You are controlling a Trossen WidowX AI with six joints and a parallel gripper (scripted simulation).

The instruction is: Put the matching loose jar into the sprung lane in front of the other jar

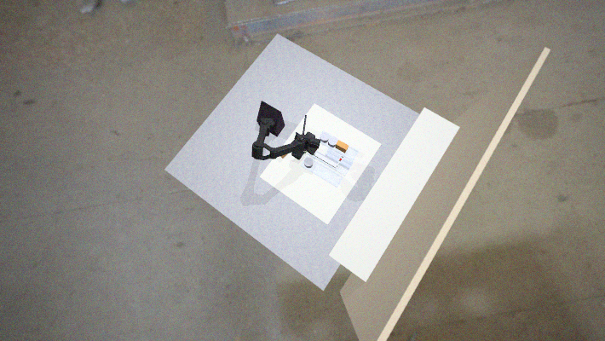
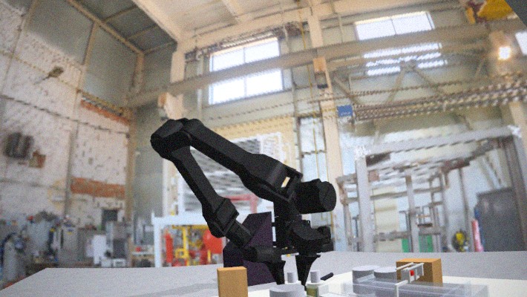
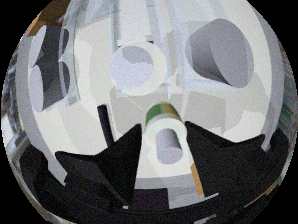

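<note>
Right now my gripper tip is 200 mm short of the clear pusher lane unit, 50 mm to the right of it and 10 mm above it. Round my gripper tip: red mark: 240 mm ahead, 60 mm to the left, 50 mm above; brown box: 200 mm ahead, 150 mm to the left, 10 mm above.
</note>
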